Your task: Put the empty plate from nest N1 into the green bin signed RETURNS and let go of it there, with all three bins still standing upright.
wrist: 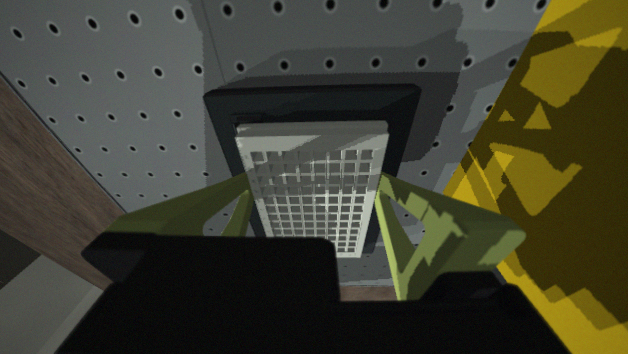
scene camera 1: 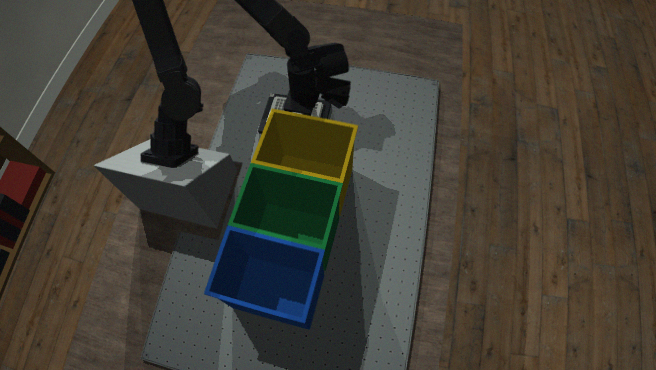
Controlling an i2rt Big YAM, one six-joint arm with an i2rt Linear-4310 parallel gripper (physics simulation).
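Frame: origin at the arm's base, x ahead, y left, z up, level; millimetres.
Seen in the pictures: gripper, fingertip midpoint: (wrist: 314,177); arm's base, origin of the base link: (scene camera 1: 170,156).
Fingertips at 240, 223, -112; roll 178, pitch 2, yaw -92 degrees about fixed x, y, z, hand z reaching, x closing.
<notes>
Pixels of each thing's top centre, then the offset from my fingertips to it, as dx, dy, dz. Level surfaces: height alone.
- white gridded plate, middle of its top: (wrist: 314,214) (scene camera 1: 294,112) -24, +0, +13
- nest N1, middle of its top: (wrist: 314,201) (scene camera 1: 294,115) -24, +0, +0
- green bin, middle of its top: (scene camera 1: 285,204) +48, -302, +165
- yellow bin, middle of its top: (scene camera 1: 305,143) +54, -172, +165
- blue bin, middle of its top: (scene camera 1: 263,272) +41, -432, +165
- grey perforated board, its level: dz -15
The white gridded plate (wrist: 315,192) (scene camera 1: 279,103) sits in the dark frame of nest N1 (wrist: 310,101) (scene camera 1: 265,114). My gripper (wrist: 314,177) (scene camera 1: 301,106) points down over the nest; its two green fingers stand at the plate's long sides and appear to touch both, so it is shut on the plate. The fingertips are hidden in the scene view. The green bin (scene camera 1: 286,196) stands upright in the middle of the row, between the yellow bin (scene camera 1: 310,137) (wrist: 565,240) and the blue bin (scene camera 1: 275,275), both upright. No sign is readable.
The yellow bin's wall rises close to the right finger in the wrist view. The bins stand on a grey perforated board (scene camera 1: 400,110). The arm's grey pedestal (scene camera 1: 175,195) stands left of the bins. A shelf (scene camera 1: 31,215) shows at the far left.
</notes>
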